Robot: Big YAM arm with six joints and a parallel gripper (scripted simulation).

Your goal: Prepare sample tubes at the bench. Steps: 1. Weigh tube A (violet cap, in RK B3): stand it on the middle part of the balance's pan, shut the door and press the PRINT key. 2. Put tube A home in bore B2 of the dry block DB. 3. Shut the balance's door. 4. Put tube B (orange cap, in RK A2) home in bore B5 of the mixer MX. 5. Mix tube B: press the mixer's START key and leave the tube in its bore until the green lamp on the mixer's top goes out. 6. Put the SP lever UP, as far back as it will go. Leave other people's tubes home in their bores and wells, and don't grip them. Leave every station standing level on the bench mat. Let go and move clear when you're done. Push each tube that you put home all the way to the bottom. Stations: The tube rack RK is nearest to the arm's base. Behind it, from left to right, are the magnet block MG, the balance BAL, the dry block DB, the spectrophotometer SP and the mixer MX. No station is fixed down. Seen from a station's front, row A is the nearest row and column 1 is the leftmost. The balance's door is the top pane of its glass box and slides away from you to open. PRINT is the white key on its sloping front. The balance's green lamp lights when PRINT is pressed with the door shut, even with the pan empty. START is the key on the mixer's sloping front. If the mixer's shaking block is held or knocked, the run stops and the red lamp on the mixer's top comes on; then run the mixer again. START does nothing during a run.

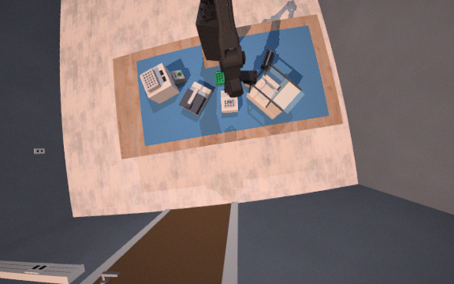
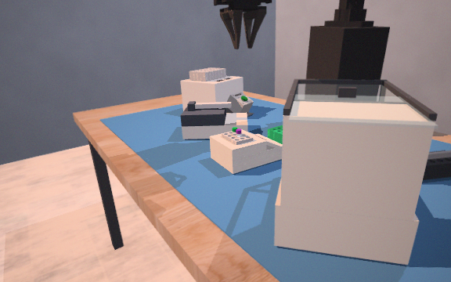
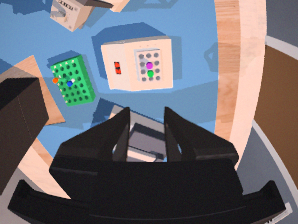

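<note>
The balance door is 90 mm ahead of my hand, 260 mm to the left of it and 70 mm below it. The rest, counted from my hand: dry block (30 mm behind, 20 mm to the right, 250 mm below); spectrophotometer lever (130 mm behind, 240 mm to the right, 190 mm below); blue-capped tube (200 mm behind, 10 mm to the left, 250 mm below).
</note>
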